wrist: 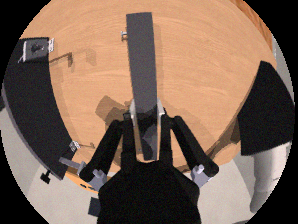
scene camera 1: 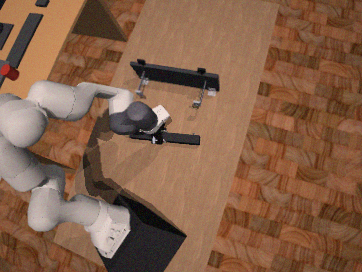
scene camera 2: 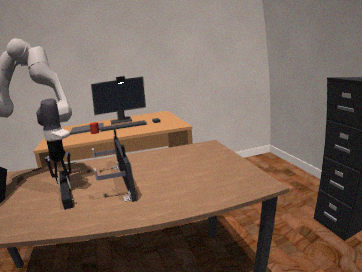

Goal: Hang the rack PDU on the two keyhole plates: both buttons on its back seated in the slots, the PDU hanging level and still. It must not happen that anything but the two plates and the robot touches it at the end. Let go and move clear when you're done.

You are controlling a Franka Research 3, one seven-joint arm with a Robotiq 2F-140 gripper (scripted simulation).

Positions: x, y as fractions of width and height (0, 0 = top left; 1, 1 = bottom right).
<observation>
In view: my gripper (wrist: 0.49, 0.46) and a rack PDU (wrist: 0.47, 0.15).
</observation>
